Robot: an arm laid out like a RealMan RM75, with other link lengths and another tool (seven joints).
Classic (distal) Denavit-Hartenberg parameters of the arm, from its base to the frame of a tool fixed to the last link. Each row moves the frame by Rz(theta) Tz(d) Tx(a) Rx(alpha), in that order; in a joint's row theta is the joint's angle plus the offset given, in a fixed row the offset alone. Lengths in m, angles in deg.
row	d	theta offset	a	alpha
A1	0.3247	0	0	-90
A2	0	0	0	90
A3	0.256	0	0	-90
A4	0	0	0	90
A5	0.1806	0	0	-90
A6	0	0	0	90
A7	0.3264	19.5	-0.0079	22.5
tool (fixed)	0.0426	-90	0	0
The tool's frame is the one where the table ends.
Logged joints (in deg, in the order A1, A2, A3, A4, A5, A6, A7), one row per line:
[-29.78 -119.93 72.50 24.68 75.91 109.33 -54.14]
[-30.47 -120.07 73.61 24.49 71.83 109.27 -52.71]
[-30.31 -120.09 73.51 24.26 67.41 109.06 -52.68]
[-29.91 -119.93 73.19 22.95 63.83 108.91 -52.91]
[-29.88 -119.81 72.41 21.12 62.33 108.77 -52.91]
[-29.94 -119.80 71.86 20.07 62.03 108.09 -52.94]
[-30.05 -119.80 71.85 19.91 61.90 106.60 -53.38]
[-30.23 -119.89 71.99 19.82 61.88 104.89 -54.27]
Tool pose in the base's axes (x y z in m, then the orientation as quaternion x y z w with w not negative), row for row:
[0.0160 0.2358 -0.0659 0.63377 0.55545 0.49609 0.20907]
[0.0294 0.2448 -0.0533 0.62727 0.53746 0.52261 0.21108]
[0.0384 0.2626 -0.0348 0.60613 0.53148 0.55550 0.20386]
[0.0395 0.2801 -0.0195 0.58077 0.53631 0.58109 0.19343]
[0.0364 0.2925 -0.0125 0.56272 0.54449 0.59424 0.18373]
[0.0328 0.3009 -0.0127 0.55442 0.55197 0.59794 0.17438]
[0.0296 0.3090 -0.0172 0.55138 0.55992 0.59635 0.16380]
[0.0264 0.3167 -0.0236 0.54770 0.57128 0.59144 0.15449]
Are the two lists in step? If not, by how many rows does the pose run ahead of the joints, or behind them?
They are in step.
